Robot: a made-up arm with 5 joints.
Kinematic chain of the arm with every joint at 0, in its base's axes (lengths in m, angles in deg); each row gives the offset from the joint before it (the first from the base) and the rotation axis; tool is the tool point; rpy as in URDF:
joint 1: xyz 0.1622 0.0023 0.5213 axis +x
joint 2: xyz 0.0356 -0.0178 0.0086 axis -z
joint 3: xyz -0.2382 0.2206 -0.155 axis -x
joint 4: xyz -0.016 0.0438 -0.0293 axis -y
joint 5: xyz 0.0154 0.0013 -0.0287 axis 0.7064 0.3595 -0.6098
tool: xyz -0.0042 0.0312 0.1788 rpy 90 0 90
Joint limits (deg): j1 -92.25..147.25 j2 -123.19..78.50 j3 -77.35..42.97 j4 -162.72..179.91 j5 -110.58..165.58
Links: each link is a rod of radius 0.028 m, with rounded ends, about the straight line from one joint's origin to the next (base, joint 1, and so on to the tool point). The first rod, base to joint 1, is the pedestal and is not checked.
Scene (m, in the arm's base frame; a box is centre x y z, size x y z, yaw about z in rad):
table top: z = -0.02
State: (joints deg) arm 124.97 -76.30 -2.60 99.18 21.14
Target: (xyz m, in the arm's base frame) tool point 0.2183 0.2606 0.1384
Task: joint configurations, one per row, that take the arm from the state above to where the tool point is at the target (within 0.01 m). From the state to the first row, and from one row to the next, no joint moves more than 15 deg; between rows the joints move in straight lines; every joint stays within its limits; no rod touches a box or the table.
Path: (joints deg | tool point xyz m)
1: 119.70 -90.58 -3.24 94.76 28.60 | -0.0275 0.3382 0.2243
2: 114.42 -104.86 -3.88 90.35 36.07 | 0.0964 0.3084 0.1613
3: 109.15 -119.14 -4.51 85.93 43.53 | 0.2183 0.2606 0.1384

